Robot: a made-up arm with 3 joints.
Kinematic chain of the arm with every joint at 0, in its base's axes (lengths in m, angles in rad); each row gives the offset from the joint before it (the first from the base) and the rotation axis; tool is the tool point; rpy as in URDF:
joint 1: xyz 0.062 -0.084 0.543 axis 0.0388 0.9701 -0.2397
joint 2: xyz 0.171 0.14 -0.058 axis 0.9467 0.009 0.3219
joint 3: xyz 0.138 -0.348 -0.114 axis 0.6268 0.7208 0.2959
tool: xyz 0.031 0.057 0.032 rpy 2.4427 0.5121 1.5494
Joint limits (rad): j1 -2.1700..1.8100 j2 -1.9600..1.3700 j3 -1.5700..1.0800
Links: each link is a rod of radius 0.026 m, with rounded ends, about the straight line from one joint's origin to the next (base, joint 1, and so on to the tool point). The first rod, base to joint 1, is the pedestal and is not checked.
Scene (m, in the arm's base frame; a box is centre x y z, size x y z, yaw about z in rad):
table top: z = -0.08
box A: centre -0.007 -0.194 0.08 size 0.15 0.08 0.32 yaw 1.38
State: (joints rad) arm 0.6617 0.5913 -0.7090
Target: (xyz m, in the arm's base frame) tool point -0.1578 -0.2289 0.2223
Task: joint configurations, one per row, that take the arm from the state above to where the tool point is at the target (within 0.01 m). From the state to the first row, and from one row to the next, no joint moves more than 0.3 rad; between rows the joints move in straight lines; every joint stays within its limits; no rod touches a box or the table.
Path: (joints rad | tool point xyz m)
1: 0.6670 0.3421 -0.5747 | 0.1980 -0.1996 0.1386
2: 0.6723 0.0930 -0.4405 | 0.2093 -0.2513 0.1998
3: 0.6776 -0.1562 -0.3062 | 0.2273 -0.2859 0.2704
4: 0.6829 -0.4054 -0.1720 | 0.2511 -0.3011 0.3456
5: 0.6882 -0.6546 -0.0377 | 0.2791 -0.2961 0.4206
6: 0.6935 -0.9037 0.0966 | 0.3097 -0.2714 0.4905
7: 0.9726 -0.7457 -0.1492 | 0.2385 -0.3014 0.3873
8: 1.2518 -0.5877 -0.3949 | 0.1307 -0.3138 0.3145
9: 1.5309 -0.4296 -0.6406 | 0.0012 -0.3063 0.2835
10: 1.8100 -0.2716 -0.8864 | -0.1317 -0.2784 0.2998
11: 1.7054 -0.0983 -1.0580 | -0.1500 -0.2569 0.2649
12: 1.6008 0.0750 -1.2297 | -0.1578 -0.2289 0.2223

